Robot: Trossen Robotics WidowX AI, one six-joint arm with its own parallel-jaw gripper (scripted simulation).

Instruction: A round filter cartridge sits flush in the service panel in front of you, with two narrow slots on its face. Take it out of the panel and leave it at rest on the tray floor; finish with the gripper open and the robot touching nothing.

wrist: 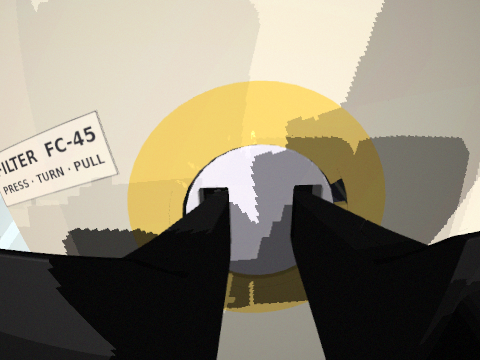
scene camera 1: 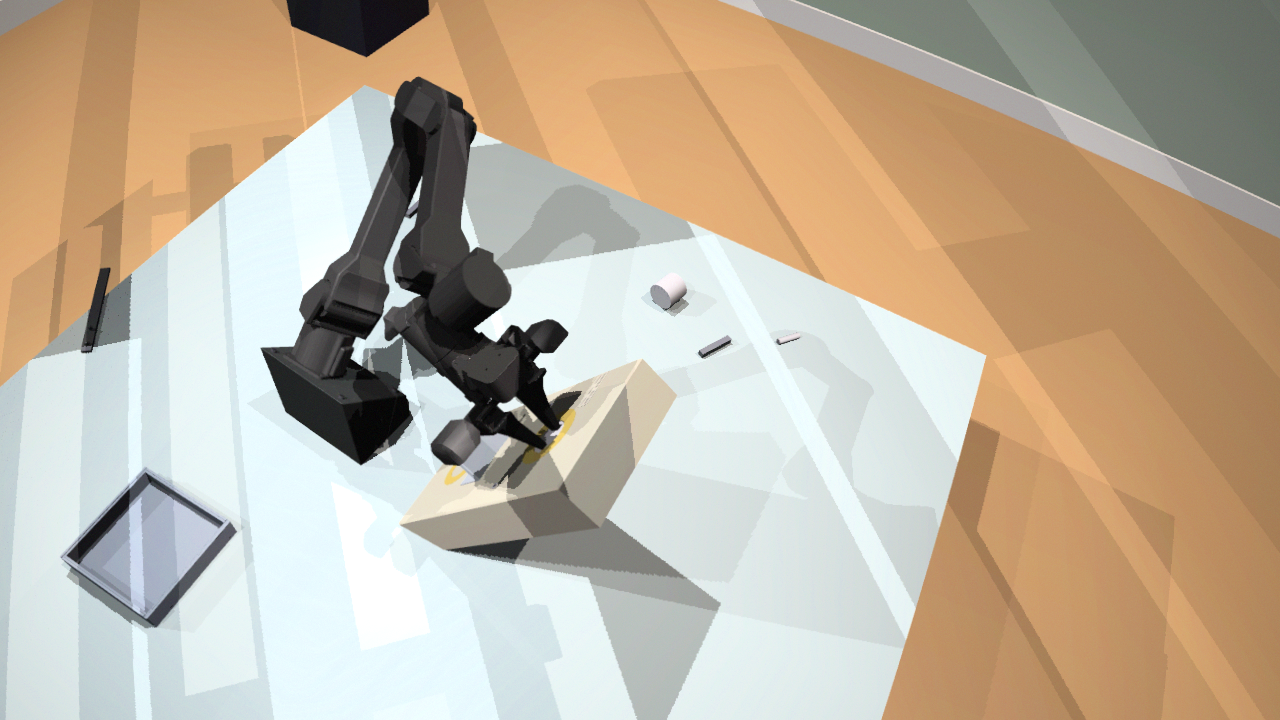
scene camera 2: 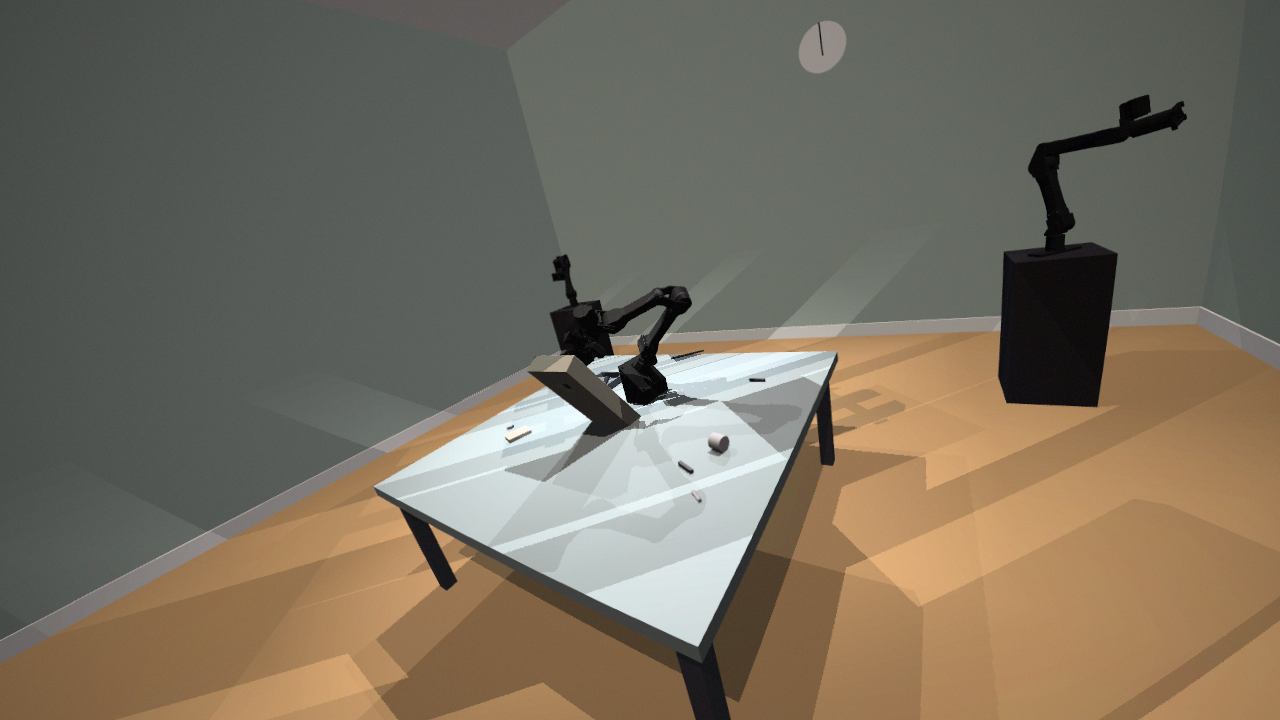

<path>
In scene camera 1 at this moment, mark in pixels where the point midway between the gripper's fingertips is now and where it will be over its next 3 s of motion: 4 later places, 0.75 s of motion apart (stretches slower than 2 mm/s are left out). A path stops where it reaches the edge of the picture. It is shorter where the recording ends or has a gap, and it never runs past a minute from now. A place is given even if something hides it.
My gripper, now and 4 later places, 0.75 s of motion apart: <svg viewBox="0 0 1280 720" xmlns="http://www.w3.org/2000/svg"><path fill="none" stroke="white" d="M555 442L531 420L501 405L482 418L505 393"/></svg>
</path>
